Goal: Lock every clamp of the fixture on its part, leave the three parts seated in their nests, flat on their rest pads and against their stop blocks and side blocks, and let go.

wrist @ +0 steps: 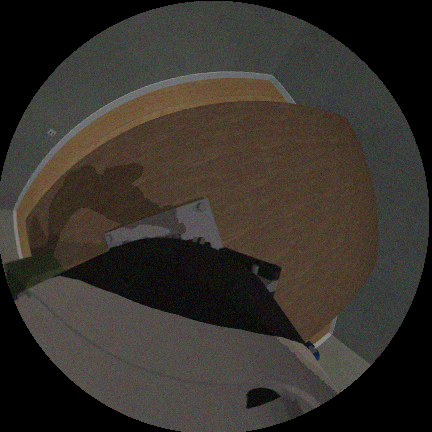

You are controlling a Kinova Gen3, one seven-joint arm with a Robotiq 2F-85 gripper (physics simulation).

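Frame: origin at the arm's base, x ahead, y left, z up, level; centimetres.
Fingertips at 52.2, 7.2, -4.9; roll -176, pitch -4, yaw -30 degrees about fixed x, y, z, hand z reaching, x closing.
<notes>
A point is followed by its place in that frame, as x, y, z.
The grey fixture plate (198, 220) {53.4, 9.8, -13.1} lies on the wooden table, and only its far corner with two screw heads shows. My gripper's black body covers the rest of it. The clamps, the three parts and their nests are hidden behind the gripper. My gripper (257, 268) is shut with nothing between its fingers, and its fingertips sit low over the right edge of the plate.
The brown wooden table top (273, 169) {73.4, 13.5, -14.6} fills the middle of the view, with a lighter wooden strip and a grey rim (120, 100) behind it. The arm's shadow (100, 185) {35.2, 26.5, -14.6} falls left of the plate. The pale arm housing (141, 354) fills the bottom.
</notes>
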